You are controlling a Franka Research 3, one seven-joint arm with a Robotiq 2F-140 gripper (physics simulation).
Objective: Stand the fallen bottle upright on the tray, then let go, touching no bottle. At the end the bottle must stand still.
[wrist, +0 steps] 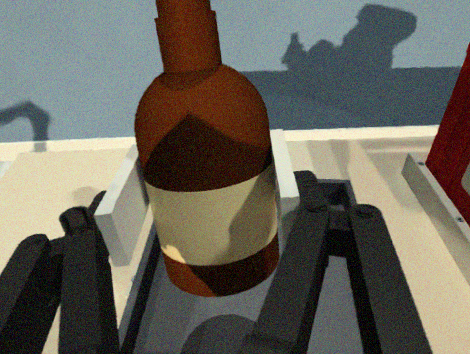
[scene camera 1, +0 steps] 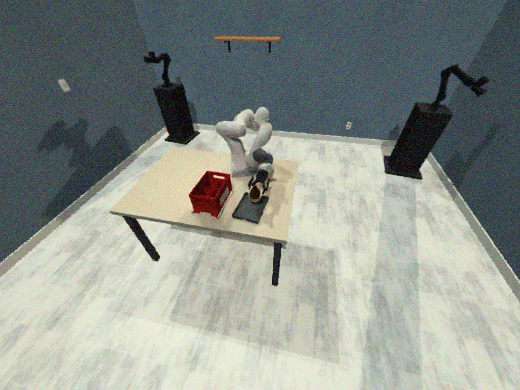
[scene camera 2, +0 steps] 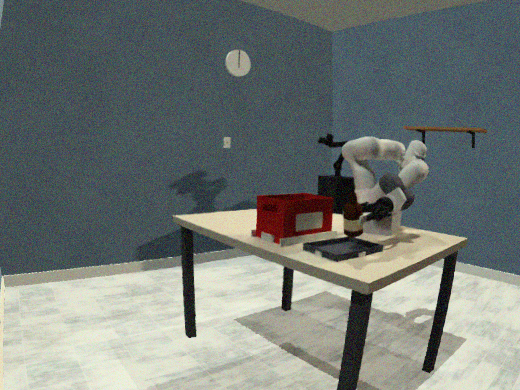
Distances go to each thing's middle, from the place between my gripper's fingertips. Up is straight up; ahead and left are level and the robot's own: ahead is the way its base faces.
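Relative to the brown bottle [wrist: 201, 128], my gripper is 1 cm beyond it and 1 cm lower than it.
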